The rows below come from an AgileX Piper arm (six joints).
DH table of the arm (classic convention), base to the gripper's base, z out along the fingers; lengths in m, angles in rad. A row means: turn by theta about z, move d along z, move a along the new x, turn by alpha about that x. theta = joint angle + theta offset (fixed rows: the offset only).
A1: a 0  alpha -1.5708  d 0.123  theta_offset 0
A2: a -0.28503  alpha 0  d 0  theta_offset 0.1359
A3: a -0.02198  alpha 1.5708  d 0  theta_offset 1.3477
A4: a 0  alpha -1.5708  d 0.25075  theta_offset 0
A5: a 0  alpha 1.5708  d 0  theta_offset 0
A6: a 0  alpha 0  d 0.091  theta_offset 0
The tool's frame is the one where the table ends.
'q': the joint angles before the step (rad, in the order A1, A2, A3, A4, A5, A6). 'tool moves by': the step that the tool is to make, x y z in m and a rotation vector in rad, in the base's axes. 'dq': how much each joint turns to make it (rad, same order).
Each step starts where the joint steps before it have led.
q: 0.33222 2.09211 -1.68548 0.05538 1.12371 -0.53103
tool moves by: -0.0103 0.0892 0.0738 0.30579 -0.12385 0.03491
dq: 0.15438 -0.00211 -0.25803 0.21358 0.01123 0.08279
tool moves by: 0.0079 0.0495 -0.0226 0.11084 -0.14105 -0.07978
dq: 0.09265 0.07591 -0.00916 -0.02678 -0.27982 0.12136
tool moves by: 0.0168 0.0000 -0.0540 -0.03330 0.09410 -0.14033
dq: -0.00915 0.10961 0.00042 -0.06161 -0.03879 0.16096
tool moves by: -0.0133 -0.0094 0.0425 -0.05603 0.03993 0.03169
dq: -0.00011 -0.06860 -0.05673 -0.03413 0.19102 0.00532
